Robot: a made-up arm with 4 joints.
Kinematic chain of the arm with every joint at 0, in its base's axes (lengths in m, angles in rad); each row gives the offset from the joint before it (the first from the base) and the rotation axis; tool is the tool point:
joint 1: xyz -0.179 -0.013 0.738 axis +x
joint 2: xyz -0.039 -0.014 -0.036 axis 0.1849 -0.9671 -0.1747
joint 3: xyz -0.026 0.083 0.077 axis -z
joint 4: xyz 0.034 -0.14 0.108 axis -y
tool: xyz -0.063 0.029 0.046
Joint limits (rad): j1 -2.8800..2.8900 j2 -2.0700..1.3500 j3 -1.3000..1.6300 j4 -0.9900..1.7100
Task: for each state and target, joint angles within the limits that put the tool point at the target. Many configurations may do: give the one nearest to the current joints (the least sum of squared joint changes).
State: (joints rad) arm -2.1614 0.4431 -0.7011 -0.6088
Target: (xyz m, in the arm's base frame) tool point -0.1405 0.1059 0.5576
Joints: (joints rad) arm -2.5409 -0.0682 -0.8671 -0.5383
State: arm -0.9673 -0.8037 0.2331 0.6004
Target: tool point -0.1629 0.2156 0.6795
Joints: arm -1.4214 -0.8395 1.2258 -0.0055
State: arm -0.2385 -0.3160 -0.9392 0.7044
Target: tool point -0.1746 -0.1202 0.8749
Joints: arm 0.4638 -0.1132 -0.7485 0.3127
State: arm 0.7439 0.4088 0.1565 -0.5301
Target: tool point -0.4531 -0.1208 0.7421
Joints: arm 1.1405 0.7789 0.6240 -0.7701
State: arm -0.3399 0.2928 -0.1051 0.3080
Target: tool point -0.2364 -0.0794 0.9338
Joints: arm 0.1150 -0.0246 -0.2264 -0.1073
